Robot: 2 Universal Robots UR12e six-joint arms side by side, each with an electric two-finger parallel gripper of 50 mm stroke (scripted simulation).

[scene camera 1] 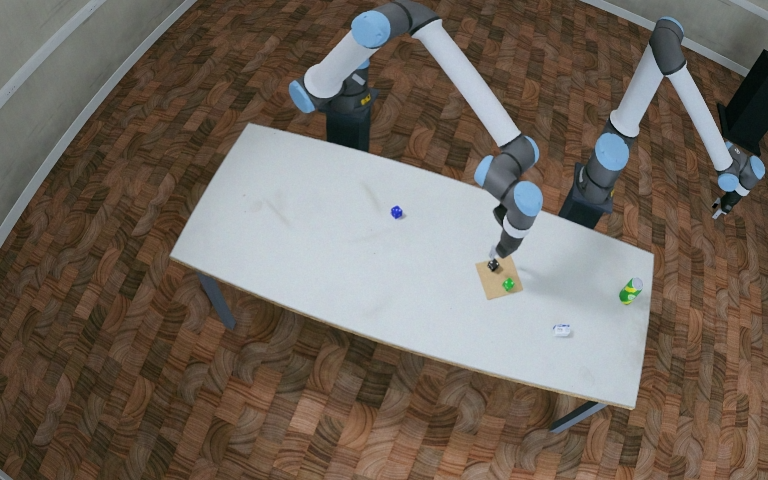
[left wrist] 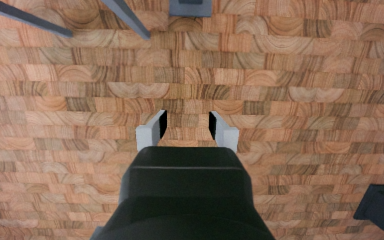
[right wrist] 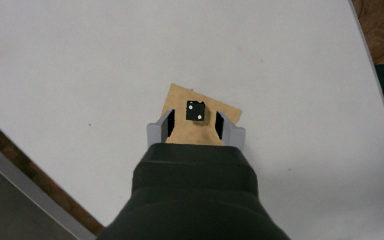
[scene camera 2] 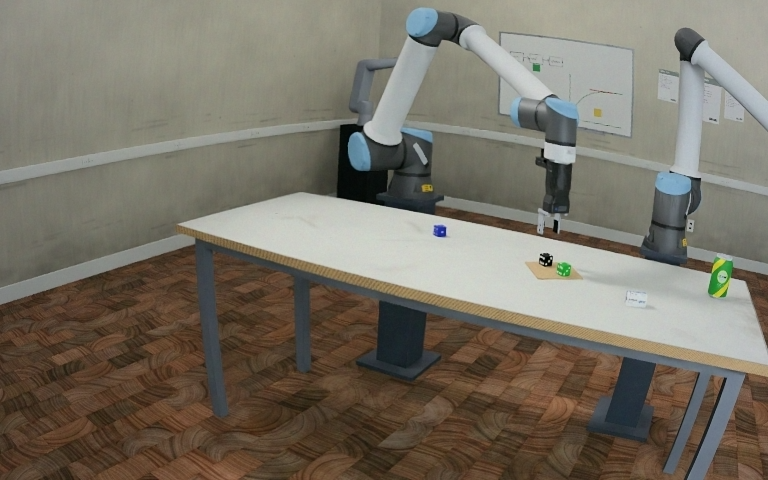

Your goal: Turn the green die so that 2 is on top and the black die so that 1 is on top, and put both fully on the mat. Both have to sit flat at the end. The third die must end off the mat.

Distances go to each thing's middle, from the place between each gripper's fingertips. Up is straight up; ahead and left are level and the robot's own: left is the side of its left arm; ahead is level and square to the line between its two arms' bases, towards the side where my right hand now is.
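The tan mat (scene camera 1: 492, 282), which I can see, is 590 mm ahead of my left hand, 920 mm to the right of it and 180 mm below it. Counted from my right hand (scene camera 2: 548, 232), the mat is 4 cm to the left, 3 cm ahead and 11 cm below.
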